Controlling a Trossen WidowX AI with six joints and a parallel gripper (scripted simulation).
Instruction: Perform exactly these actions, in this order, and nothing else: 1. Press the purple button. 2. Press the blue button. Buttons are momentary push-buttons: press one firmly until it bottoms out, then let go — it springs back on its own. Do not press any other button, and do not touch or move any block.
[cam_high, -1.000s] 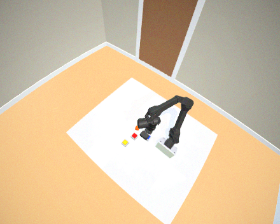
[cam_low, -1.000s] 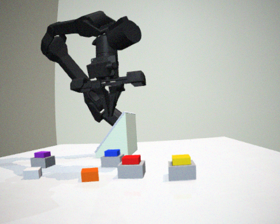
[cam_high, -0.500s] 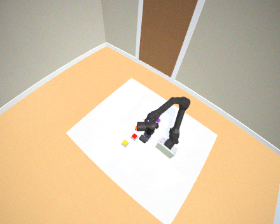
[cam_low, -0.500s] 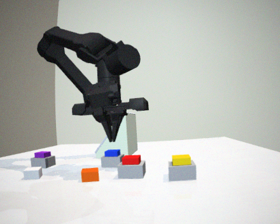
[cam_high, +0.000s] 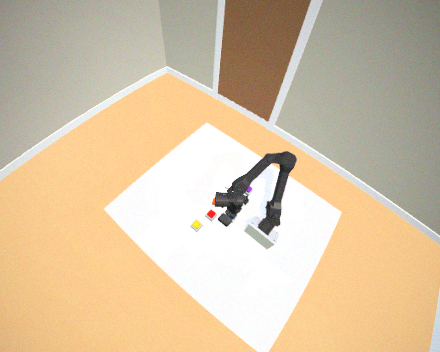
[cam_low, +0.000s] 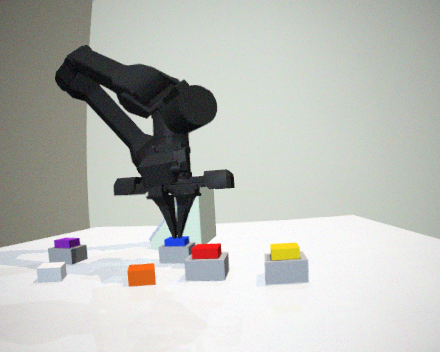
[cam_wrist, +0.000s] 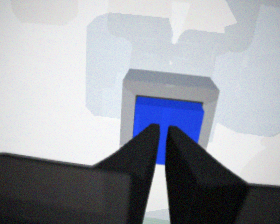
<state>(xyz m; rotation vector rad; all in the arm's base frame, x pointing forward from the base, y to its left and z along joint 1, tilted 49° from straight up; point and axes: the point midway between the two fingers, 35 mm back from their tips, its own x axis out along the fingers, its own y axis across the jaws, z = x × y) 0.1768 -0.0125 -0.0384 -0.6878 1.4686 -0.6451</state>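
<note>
My gripper tip is now 10 mm above the blue button. The rest, counted from my gripper tip: red button: 90 mm ahead, 70 mm to the left; then orange block: 120 mm ahead, 10 mm to the right, 30 mm below; then yellow button: 100 mm ahead, 160 mm to the left.
</note>
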